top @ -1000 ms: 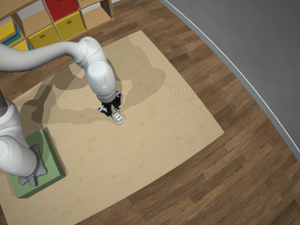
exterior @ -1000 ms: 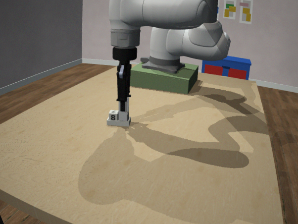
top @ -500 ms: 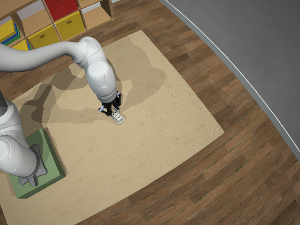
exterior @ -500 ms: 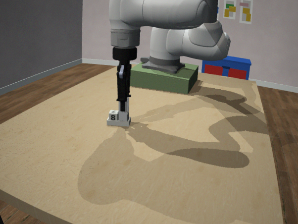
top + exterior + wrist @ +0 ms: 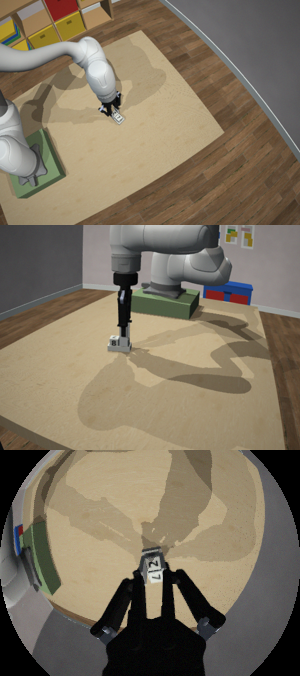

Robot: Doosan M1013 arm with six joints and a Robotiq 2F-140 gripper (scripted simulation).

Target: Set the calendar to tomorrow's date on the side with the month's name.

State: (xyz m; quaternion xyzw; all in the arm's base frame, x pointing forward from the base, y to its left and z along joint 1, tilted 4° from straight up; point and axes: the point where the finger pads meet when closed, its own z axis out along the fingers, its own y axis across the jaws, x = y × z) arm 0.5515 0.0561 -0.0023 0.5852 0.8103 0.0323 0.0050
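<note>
Now: hand 4 cm above the grey tray and 2 cm to the left of it.
</note>
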